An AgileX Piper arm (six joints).
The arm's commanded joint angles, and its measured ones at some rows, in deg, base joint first. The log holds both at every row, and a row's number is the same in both.
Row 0, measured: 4.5 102.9 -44.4 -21.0 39.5 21.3
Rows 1 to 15, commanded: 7.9 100.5 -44.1 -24.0 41.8 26.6; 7.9 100.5 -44.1 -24.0 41.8 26.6; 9.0 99.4 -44.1 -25.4 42.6 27.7; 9.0 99.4 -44.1 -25.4 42.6 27.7; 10.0 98.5 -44.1 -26.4 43.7 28.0; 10.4 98.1 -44.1 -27.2 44.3 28.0; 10.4 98.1 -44.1 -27.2 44.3 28.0; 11.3 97.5 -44.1 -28.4 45.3 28.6; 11.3 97.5 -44.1 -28.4 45.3 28.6; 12.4 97.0 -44.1 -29.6 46.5 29.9; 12.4 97.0 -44.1 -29.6 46.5 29.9; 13.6 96.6 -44.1 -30.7 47.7 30.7; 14.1 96.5 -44.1 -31.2 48.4 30.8; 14.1 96.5 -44.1 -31.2 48.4 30.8; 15.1 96.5 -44.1 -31.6 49.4 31.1
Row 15, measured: 13.9 97.2 -44.2 -28.4 46.1 29.9
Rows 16 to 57, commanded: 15.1 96.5 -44.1 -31.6 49.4 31.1; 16.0 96.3 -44.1 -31.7 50.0 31.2; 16.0 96.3 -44.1 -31.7 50.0 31.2; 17.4 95.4 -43.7 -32.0 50.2 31.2; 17.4 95.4 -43.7 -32.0 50.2 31.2; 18.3 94.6 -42.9 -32.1 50.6 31.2; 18.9 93.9 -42.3 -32.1 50.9 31.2; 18.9 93.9 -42.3 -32.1 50.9 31.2; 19.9 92.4 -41.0 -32.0 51.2 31.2; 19.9 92.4 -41.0 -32.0 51.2 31.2; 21.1 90.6 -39.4 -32.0 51.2 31.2; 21.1 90.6 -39.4 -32.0 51.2 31.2; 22.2 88.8 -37.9 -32.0 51.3 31.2; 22.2 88.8 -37.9 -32.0 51.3 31.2; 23.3 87.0 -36.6 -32.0 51.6 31.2; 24.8 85.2 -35.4 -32.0 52.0 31.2; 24.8 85.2 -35.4 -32.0 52.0 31.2; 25.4 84.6 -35.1 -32.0 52.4 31.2; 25.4 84.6 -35.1 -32.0 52.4 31.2; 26.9 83.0 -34.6 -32.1 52.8 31.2; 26.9 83.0 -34.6 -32.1 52.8 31.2; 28.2 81.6 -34.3 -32.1 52.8 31.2; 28.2 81.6 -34.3 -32.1 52.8 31.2; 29.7 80.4 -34.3 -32.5 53.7 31.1; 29.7 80.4 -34.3 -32.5 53.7 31.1; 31.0 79.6 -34.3 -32.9 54.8 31.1; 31.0 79.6 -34.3 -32.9 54.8 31.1; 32.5 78.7 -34.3 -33.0 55.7 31.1; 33.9 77.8 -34.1 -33.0 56.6 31.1; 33.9 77.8 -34.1 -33.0 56.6 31.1; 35.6 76.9 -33.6 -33.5 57.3 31.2; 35.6 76.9 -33.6 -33.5 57.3 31.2; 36.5 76.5 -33.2 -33.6 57.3 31.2; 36.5 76.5 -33.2 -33.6 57.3 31.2; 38.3 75.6 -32.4 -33.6 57.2 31.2; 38.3 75.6 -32.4 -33.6 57.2 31.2; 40.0 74.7 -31.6 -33.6 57.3 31.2; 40.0 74.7 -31.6 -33.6 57.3 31.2; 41.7 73.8 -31.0 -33.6 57.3 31.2; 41.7 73.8 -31.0 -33.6 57.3 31.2; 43.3 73.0 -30.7 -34.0 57.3 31.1; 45.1 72.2 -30.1 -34.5 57.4 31.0
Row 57, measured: 43.1 73.6 -30.8 -30.3 55.2 31.1
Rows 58 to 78, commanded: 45.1 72.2 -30.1 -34.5 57.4 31.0; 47.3 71.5 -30.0 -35.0 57.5 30.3; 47.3 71.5 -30.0 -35.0 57.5 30.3; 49.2 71.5 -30.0 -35.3 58.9 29.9; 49.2 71.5 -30.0 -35.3 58.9 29.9; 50.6 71.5 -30.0 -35.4 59.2 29.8; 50.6 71.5 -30.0 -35.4 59.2 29.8; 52.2 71.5 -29.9 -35.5 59.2 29.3; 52.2 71.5 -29.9 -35.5 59.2 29.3; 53.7 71.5 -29.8 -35.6 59.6 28.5; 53.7 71.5 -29.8 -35.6 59.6 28.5; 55.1 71.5 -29.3 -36.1 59.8 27.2; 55.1 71.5 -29.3 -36.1 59.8 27.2; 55.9 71.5 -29.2 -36.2 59.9 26.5; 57.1 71.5 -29.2 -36.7 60.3 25.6; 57.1 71.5 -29.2 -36.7 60.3 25.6; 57.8 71.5 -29.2 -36.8 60.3 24.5; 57.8 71.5 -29.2 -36.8 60.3 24.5; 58.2 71.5 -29.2 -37.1 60.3 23.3; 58.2 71.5 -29.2 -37.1 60.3 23.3; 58.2 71.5 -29.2 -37.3 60.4 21.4
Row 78, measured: 58.0 71.8 -29.3 -33.2 58.2 24.0
